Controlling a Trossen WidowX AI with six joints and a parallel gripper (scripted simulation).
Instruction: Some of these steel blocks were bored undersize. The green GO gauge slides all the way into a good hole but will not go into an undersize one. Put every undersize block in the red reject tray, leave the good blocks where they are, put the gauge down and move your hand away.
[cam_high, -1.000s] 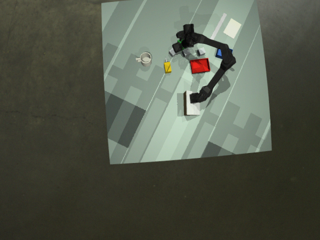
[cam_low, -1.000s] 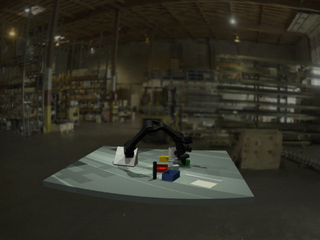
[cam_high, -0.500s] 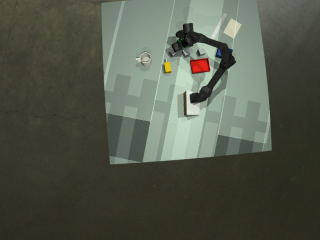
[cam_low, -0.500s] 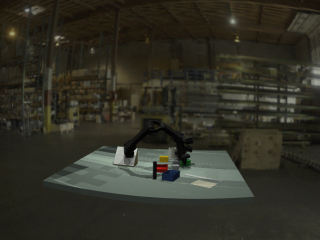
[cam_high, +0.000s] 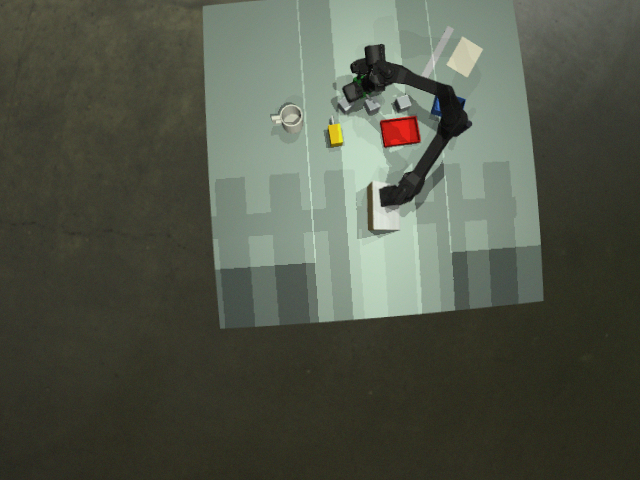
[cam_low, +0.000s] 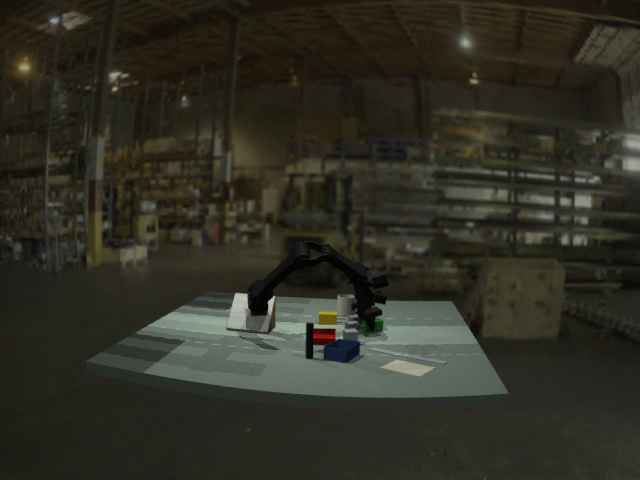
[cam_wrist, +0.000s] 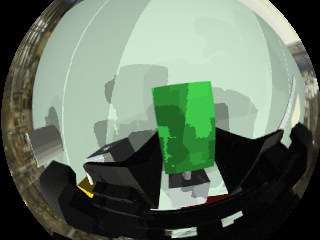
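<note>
The steel block lies 7 cm behind my gripper tip, 2 cm to the right of it and 1 cm above it. Also, from my gripper tip: red reject tray 18 cm behind, 12 cm to the right, 1 cm below; then yellow block 14 cm behind, 13 cm to the left, 1 cm above; then green GO gauge 2 cm behind, 1 cm to the right, 1 cm above.
</note>
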